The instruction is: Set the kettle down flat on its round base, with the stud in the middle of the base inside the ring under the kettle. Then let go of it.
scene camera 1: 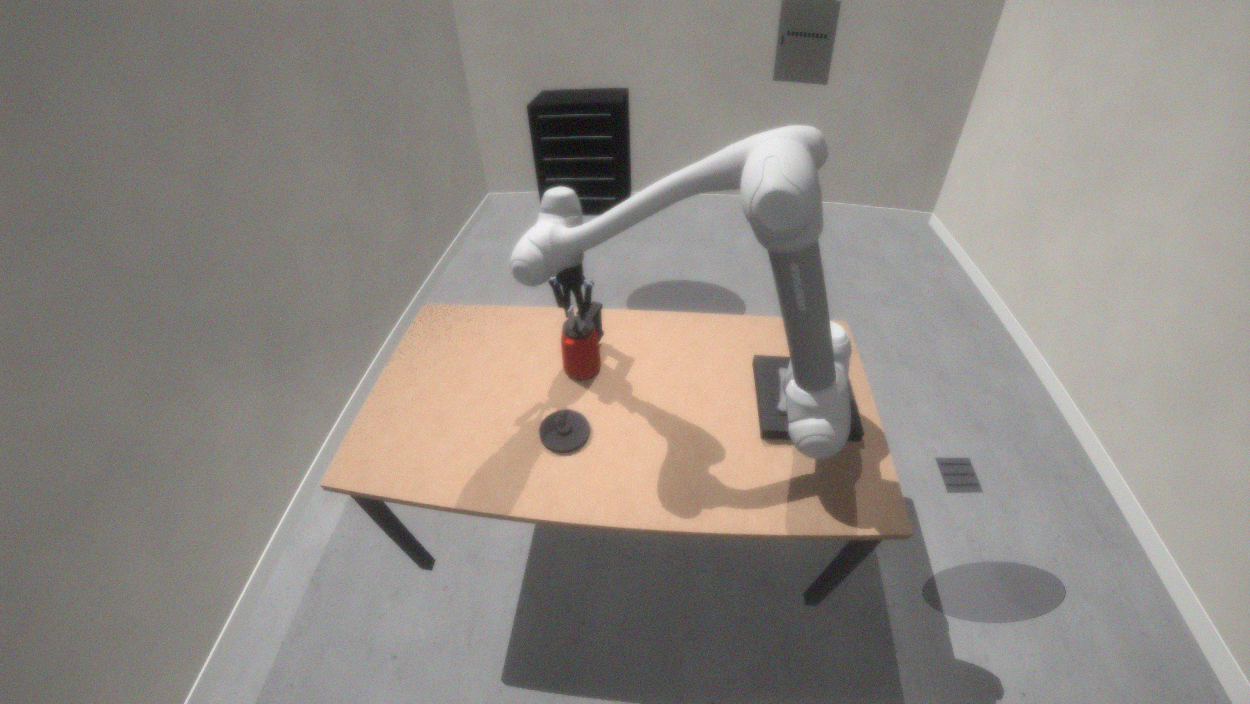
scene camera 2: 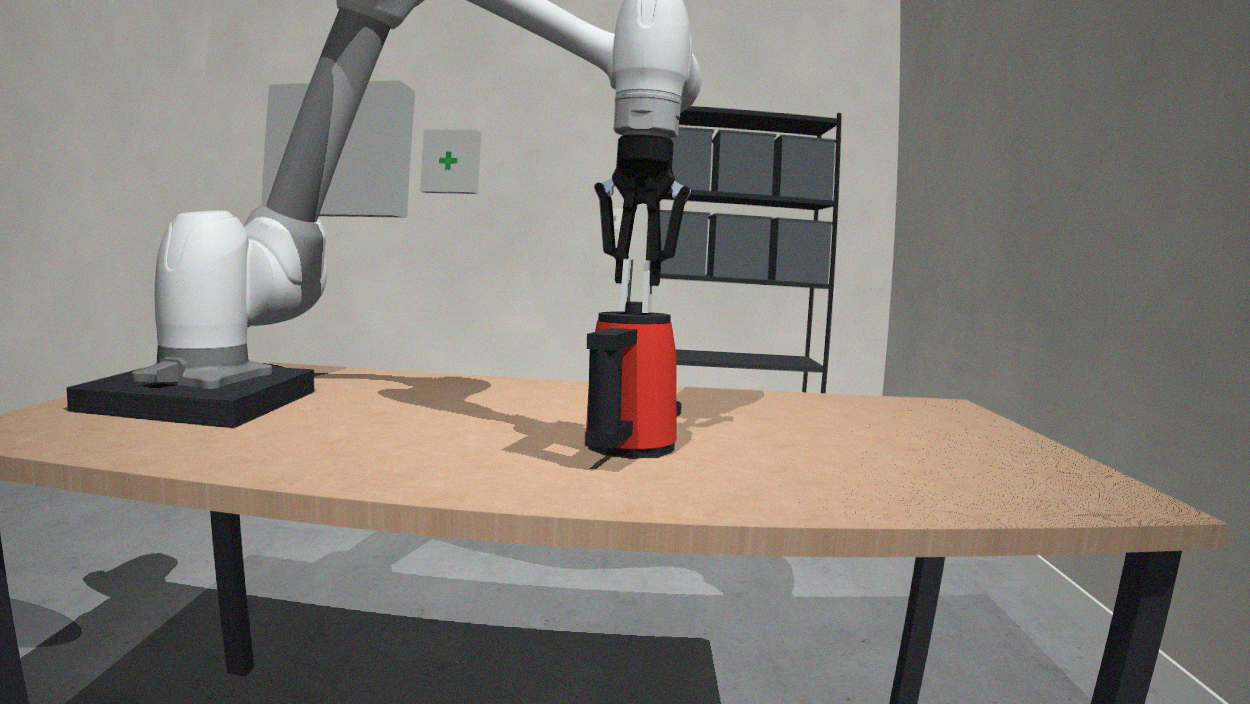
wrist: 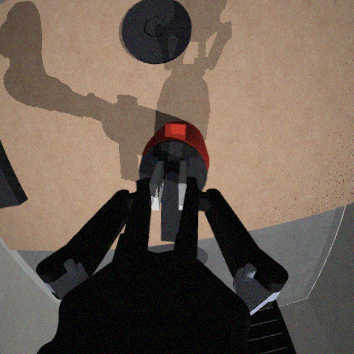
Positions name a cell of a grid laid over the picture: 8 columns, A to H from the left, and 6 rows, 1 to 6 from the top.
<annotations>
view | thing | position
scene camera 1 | my gripper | D3
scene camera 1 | red kettle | D3
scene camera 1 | round black base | D4
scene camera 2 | my gripper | E3
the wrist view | my gripper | D3
</annotations>
